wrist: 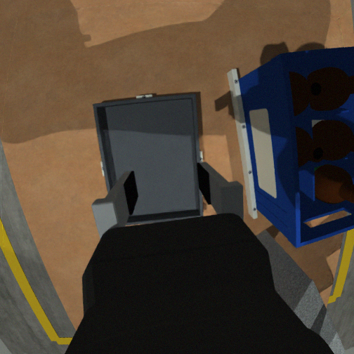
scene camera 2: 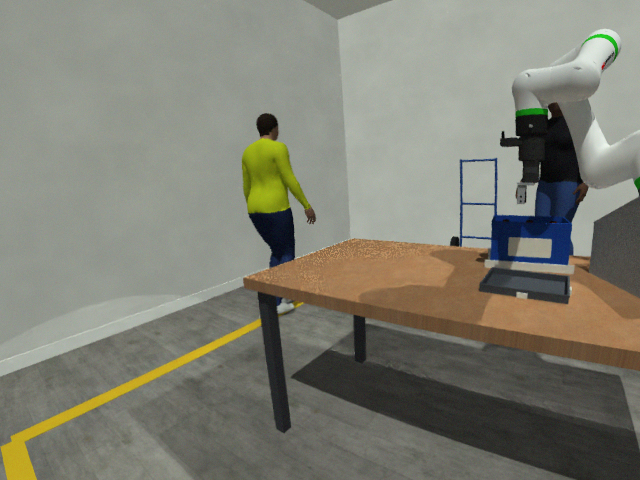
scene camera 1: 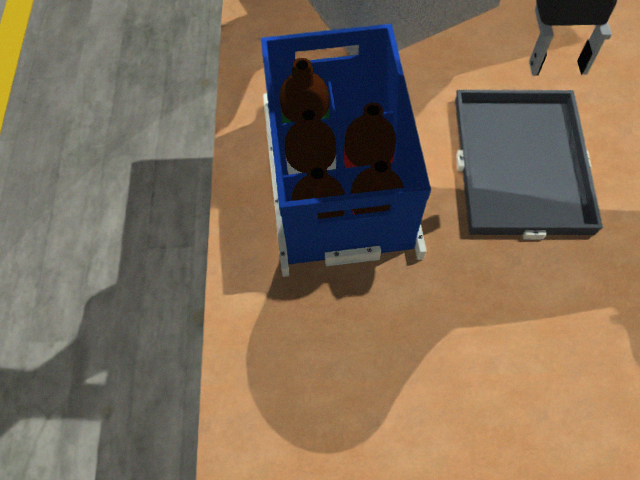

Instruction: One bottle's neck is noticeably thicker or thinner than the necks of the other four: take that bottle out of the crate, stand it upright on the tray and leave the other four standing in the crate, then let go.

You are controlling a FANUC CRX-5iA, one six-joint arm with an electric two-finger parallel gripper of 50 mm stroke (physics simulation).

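Places are measured from the arm's base along level axes (x down, y ahead, z right), in metres.
Where they show: gripper, fingertip midpoint: (scene camera 2: 521, 203) (scene camera 1: 557, 68).
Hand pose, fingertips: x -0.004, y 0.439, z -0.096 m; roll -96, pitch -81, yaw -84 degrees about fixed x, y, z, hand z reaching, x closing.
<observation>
After its pixels a point has its place.
The blue crate (scene camera 1: 356, 232) {z 0.158, x 0.177, y 0.527 m} (scene camera 2: 499, 242) {z 0.069, x 0.157, y 0.500 m} (wrist: 267, 82) holds five upright brown bottles. In scene camera 1, one bottle (scene camera 1: 303, 98) {z 0.198, x 0.134, y 0.324 m} stands at the far left, two (scene camera 1: 310, 147) {z 0.201, x 0.133, y 0.409 m} (scene camera 1: 370, 139) {z 0.118, x 0.130, y 0.412 m} in the middle row and two (scene camera 1: 317, 190) {z 0.204, x 0.113, y 0.489 m} (scene camera 1: 377, 180) {z 0.127, x 0.105, y 0.492 m} at the near end, partly behind the wall. The far-right compartment has no bottle. Shade hides the necks' exact thickness; I cannot tell which differs. The grey tray (scene camera 1: 516, 155) {z -0.126, x 0.250, y 0.401 m} (scene camera 2: 524, 283) {z -0.110, x 0.250, y 0.417 m} (wrist: 150, 120) is empty. My gripper (scene camera 1: 559, 69) {z -0.096, x -0.004, y 0.439 m} (scene camera 2: 521, 200) {z -0.096, x -0.004, y 0.439 m} (wrist: 166, 179) is open and empty, pointing down, high above the table, beside the crate on the tray's side.
White guide strips (scene camera 1: 352, 255) {z 0.164, x 0.226, y 0.538 m} (wrist: 243, 140) line the crate's base. The tray has small white clips (scene camera 1: 534, 235) {z -0.107, x 0.241, y 0.545 m}. A grey block (scene camera 1: 408, 18) {z -0.001, x 0.184, y 0.150 m} (scene camera 2: 617, 248) {z -0.040, x 0.137, y 0.136 m} lies beyond the crate. One person (scene camera 2: 266, 175) stands beyond the table, another (scene camera 2: 558, 155) behind the arm, near a blue trolley (scene camera 2: 460, 201).
</observation>
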